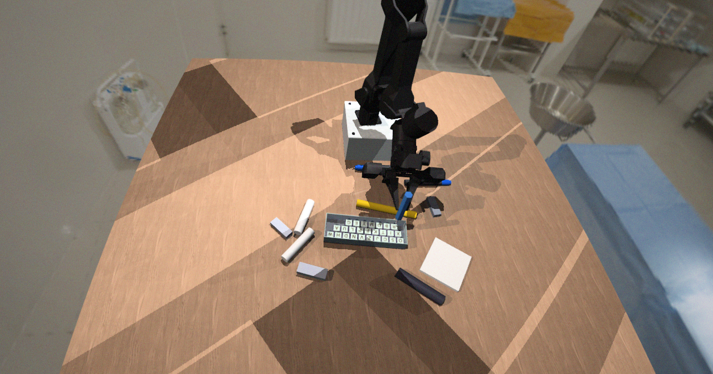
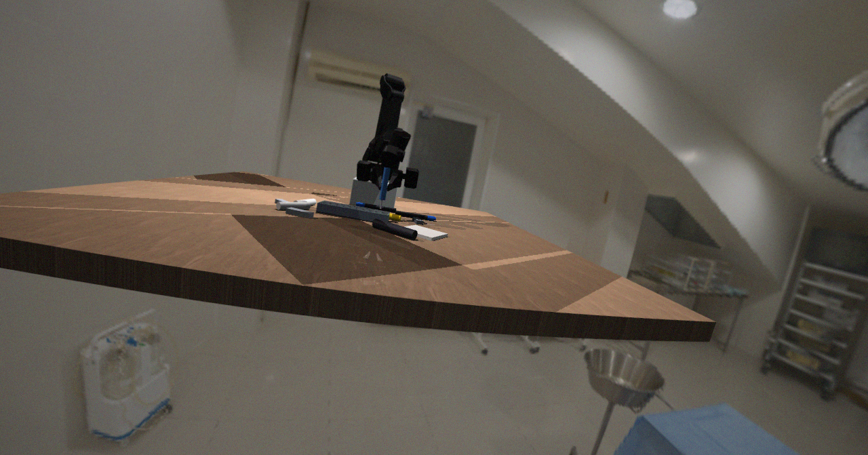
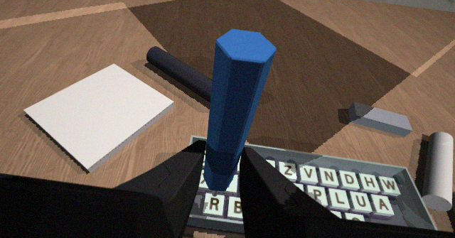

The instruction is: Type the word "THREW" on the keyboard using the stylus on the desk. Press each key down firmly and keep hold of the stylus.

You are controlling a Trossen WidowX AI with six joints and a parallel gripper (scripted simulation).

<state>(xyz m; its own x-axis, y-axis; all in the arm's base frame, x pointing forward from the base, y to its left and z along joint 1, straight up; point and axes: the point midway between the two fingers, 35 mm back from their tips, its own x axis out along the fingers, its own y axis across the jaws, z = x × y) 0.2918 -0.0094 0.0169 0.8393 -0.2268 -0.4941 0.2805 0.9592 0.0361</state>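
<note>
Right now the yellow pen is 8 cm below my gripper tip and 6 cm behind it. Round my gripper tip: blue stylus: 2 cm below; then dark cylinder: 16 cm ahead, 8 cm below, 1 cm to the left; then white pad: 12 cm ahead, 10 cm to the left, 9 cm below.
</note>
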